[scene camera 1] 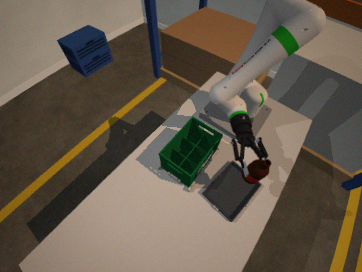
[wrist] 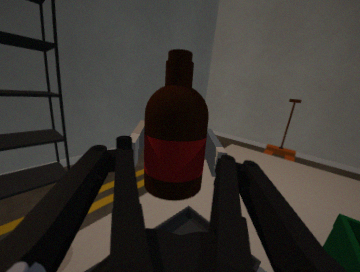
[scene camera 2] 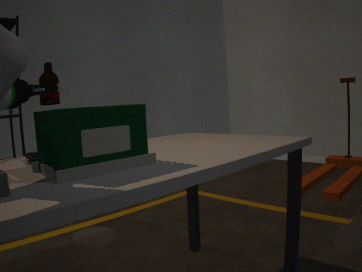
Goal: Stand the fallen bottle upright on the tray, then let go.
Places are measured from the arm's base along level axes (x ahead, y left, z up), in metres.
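Pixels of known places: gripper, between the fingertips: (scene camera 1: pixel 257 174) (wrist: pixel 175 134).
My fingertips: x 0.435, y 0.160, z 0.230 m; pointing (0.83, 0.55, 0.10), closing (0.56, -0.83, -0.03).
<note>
Ahead of a thing's pixels: the offset from my fingertips to its middle. Level surfaces: height alone.
The brown bottle @(0.013 m back, 0.008 m right, 0.017 m up) (scene camera 1: pixel 258 170) (scene camera 2: pixel 49 80) (wrist: pixel 176 117) with a red label is upright, neck up, in the air. My gripper (scene camera 1: pixel 255 167) (scene camera 2: pixel 49 89) (wrist: pixel 175 134) is shut on it, one finger pad on each side of its body. In the scene camera 2 view the bottle's base is at about the height of the crate's top edge, well above the table. The dark grey tray (scene camera 1: pixel 227 194) (wrist: pixel 188 215) lies flat on the table, below the bottle; in the wrist view one corner shows beyond the gripper's body. The tray cannot be made out in the scene camera 2 view.
A green crate @(0.034 m back, 0.305 m right, 0.177 m down) (scene camera 1: pixel 173 169) (scene camera 2: pixel 100 118) (wrist: pixel 341 245) with compartments stands beside the tray on the white table @(0.264 m down) (scene camera 1: pixel 125 210) (scene camera 2: pixel 240 142) (wrist: pixel 280 200). A blue box (scene camera 1: pixel 87 52) and a large brown box (scene camera 1: pixel 215 30) stand off the table. An orange pallet jack (scene camera 2: pixel 345 161) (wrist: pixel 280 151) stands beyond.
</note>
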